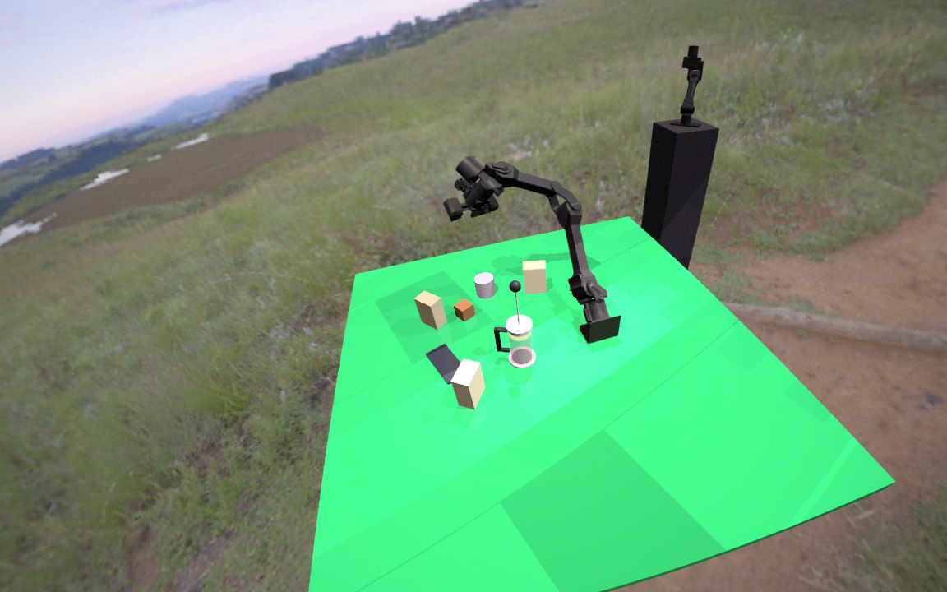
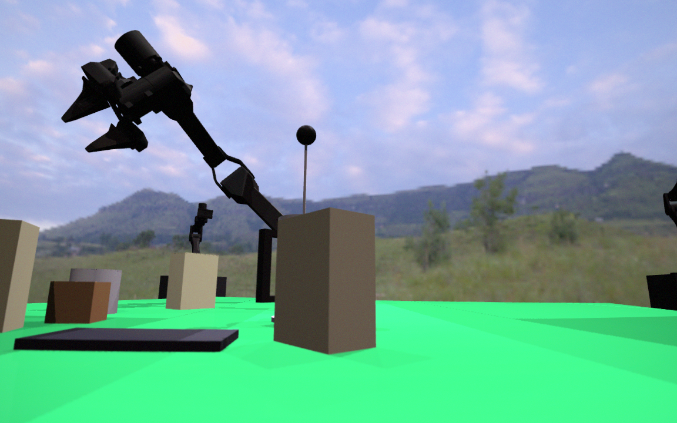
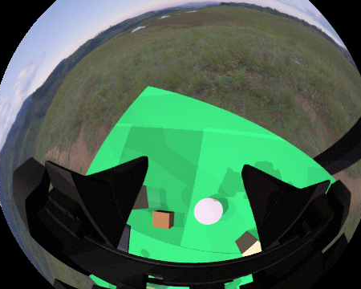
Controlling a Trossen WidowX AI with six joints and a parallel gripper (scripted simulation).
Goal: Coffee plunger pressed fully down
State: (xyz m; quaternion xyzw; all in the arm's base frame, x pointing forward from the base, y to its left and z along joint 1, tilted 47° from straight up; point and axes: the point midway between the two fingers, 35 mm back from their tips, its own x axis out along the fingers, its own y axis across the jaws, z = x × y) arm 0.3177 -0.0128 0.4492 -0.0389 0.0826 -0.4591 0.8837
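Now: the coffee press 39 cm to the left of my gripper tip, 16 cm below it and 9 cm behind it. Also, from my gripper tip: flat black slab (36 cm to the left, 29 cm below, 13 cm ahead).
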